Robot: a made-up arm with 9 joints. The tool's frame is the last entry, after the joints. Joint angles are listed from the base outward. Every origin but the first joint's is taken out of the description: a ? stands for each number. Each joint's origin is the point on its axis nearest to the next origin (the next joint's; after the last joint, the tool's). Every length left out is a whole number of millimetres.
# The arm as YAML. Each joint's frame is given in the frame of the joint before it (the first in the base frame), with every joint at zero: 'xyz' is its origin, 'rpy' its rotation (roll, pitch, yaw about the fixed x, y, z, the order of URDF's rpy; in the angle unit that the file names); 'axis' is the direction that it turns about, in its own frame. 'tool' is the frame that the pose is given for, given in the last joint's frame.
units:
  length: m
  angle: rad
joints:
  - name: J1
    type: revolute
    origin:
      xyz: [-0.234, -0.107, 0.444]
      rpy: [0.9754, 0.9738, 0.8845]
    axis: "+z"
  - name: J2
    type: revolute
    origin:
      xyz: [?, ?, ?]
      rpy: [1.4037, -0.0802, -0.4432]
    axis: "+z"
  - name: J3
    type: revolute
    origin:
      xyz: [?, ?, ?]
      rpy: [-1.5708, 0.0, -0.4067]
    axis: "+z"
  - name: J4
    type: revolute
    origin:
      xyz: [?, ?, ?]
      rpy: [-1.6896, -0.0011, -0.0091]
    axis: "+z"
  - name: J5
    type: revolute
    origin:
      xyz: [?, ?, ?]
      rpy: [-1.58, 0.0, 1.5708]
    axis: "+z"
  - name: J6
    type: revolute
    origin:
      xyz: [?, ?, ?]
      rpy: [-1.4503, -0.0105, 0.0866]
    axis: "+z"
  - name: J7
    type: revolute
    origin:
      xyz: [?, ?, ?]
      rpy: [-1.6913, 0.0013, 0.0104]
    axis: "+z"
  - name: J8
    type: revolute
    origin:
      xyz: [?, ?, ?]
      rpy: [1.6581, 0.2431, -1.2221]
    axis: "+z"
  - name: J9
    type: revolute
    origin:
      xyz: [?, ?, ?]
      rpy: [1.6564, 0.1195, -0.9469]
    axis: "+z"
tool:
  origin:
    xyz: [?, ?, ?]
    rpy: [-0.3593, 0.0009, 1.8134]
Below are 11 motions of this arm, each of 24 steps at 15 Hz.
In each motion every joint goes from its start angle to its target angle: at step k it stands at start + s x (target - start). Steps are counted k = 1, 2, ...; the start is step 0. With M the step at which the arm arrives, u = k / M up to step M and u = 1 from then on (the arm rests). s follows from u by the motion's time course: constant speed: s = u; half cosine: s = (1 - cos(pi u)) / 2; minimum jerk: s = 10 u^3 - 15 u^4 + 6 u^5.
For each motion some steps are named. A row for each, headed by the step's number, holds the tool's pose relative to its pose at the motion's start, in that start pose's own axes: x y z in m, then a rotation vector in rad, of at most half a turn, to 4 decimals.
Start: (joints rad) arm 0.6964 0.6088 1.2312 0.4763 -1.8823 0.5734 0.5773 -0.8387 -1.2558
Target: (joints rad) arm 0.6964 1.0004 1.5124 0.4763 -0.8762 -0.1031 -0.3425 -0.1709 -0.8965
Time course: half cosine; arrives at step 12
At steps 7, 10, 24:
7: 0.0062 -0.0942 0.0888 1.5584 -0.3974 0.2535
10: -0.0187 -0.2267 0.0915 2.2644 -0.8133 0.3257
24: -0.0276 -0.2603 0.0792 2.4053 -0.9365 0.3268

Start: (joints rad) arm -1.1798 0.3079 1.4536 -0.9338 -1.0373 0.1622 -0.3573 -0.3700 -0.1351
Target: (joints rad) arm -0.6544 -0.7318 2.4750 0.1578 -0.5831 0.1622 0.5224 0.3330 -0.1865
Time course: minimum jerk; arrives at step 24
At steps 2, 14, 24:
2: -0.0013 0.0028 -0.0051 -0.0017 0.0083 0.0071
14: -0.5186 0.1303 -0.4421 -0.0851 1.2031 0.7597
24: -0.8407 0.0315 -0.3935 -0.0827 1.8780 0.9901

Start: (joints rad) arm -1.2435 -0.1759 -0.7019 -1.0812 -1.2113 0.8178 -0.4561 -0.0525 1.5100
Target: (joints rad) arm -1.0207 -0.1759 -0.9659 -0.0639 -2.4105 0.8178 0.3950 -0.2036 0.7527
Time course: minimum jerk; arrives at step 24
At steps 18, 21, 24:
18: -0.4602 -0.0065 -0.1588 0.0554 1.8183 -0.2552
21: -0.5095 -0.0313 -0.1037 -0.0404 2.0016 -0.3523
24: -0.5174 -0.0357 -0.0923 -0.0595 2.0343 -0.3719

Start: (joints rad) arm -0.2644 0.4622 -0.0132 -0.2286 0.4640 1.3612 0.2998 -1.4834 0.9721
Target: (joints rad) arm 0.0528 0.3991 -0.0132 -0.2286 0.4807 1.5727 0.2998 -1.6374 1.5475
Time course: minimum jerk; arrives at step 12
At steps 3, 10, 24:
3: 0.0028 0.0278 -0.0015 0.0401 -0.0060 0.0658
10: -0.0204 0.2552 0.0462 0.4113 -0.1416 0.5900
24: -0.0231 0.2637 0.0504 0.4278 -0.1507 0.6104

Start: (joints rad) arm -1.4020 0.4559 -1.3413 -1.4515 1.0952 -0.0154 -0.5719 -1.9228 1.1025
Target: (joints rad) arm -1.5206 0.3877 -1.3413 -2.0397 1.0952 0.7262 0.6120 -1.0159 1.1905
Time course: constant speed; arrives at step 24
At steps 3, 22, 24:
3: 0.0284 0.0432 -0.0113 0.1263 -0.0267 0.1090
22: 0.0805 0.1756 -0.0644 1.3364 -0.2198 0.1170
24: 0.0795 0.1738 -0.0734 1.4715 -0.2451 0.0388

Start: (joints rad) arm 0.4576 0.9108 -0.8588 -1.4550 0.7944 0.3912 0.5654 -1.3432 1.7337
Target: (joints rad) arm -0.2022 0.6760 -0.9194 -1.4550 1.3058 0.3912 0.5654 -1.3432 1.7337
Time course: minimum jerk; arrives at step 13
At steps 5, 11, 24:
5: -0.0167 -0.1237 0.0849 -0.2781 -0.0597 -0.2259
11: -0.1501 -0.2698 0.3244 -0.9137 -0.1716 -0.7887
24: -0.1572 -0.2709 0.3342 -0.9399 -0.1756 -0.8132

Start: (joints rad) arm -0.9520 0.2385 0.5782 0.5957 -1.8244 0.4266 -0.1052 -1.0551 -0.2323
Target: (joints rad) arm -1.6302 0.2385 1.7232 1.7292 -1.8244 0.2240 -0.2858 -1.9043 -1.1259
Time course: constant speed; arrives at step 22
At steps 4, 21, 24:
4: -0.0295 -0.0505 0.0584 -0.3065 -0.1313 -0.2709
21: -0.3746 0.0374 0.1896 -1.1493 -1.0052 -1.6675
24: -0.3921 0.0537 0.1800 -1.1785 -1.0689 -1.7527

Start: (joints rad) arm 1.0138 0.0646 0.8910 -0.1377 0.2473 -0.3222 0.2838 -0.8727 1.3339
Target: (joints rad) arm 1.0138 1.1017 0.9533 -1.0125 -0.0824 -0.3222 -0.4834 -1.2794 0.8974
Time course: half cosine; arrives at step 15
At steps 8, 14, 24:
8: -0.4473 -0.3420 -0.0241 -0.0265 0.4325 -1.1959
14: -0.8700 -0.2031 0.0428 0.1529 0.7302 -2.1501
24: -0.8778 -0.1953 0.0448 0.1610 0.7364 -2.1736

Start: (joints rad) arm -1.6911 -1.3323 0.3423 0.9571 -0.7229 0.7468 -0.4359 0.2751 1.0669
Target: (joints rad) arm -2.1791 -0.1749 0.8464 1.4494 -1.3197 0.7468 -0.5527 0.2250 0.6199
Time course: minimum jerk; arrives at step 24
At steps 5, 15, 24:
5: -0.0183 -0.0091 -0.0119 0.0113 0.0289 -0.0704
15: -0.2828 -0.0585 -0.0780 -0.0015 0.4096 -0.7252
24: -0.4276 -0.0511 -0.0538 -0.0874 0.6344 -0.9618

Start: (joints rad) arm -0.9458 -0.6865 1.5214 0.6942 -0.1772 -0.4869 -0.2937 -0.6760 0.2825
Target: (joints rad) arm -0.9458 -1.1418 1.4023 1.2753 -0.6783 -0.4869 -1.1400 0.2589 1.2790
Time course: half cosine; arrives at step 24
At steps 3, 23, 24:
3: 0.0012 0.0134 0.0125 0.0484 -0.0494 0.0424
23: -0.2350 -0.0018 0.3193 1.1157 -1.6510 0.6295
24: -0.2365 -0.0032 0.3192 1.1194 -1.6595 0.6286

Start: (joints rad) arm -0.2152 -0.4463 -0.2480 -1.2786 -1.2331 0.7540 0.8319 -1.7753 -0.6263
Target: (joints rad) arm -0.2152 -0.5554 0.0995 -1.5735 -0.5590 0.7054 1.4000 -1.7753 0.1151
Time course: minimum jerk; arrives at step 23
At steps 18, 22, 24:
18: -0.1799 0.3033 0.1824 0.1760 -0.6278 1.0062
22: -0.2047 0.3175 0.1923 0.1834 -0.6767 1.0766
24: -0.2050 0.3176 0.1924 0.1835 -0.6772 1.0774

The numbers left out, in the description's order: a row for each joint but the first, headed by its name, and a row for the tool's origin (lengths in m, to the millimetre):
J2: 0.007 -0.18 0.0
J3: 0.05 0.154 0.0
J4: -0.008 -0.224 0.0
J5: -0.009 0.06 0.0
J6: 0.034 -0.03 0.0
J7: 0.003 0.065 0.0
J8: -0.091 -0.114 0.0
J9: -0.052 -0.021 0.0
tool: 0.032 0.26 0.0

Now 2 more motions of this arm.
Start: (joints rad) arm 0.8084 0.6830 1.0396 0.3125 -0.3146 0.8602 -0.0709 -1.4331 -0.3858
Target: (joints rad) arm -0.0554 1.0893 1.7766 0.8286 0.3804 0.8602 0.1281 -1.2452 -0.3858
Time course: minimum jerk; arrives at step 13
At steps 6, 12, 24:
6: 0.0369 -0.1440 0.0837 0.3990 -0.3304 -0.1589
12: -0.0343 -0.3118 0.2366 0.8945 -0.9681 -0.0760
24: -0.0353 -0.3127 0.2377 0.8976 -0.9731 -0.0738

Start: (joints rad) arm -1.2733 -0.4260 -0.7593 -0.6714 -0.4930 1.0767 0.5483 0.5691 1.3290
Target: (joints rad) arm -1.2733 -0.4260 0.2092 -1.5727 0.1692 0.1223 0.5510 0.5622 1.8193
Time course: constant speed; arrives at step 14
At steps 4, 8, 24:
4: -0.0660 0.0914 -0.0312 0.2438 -0.0186 -0.0005
8: -0.1070 0.1827 -0.0164 0.3870 -0.0757 0.0040
24: -0.1304 0.3086 0.0340 0.4577 -0.0943 0.0508

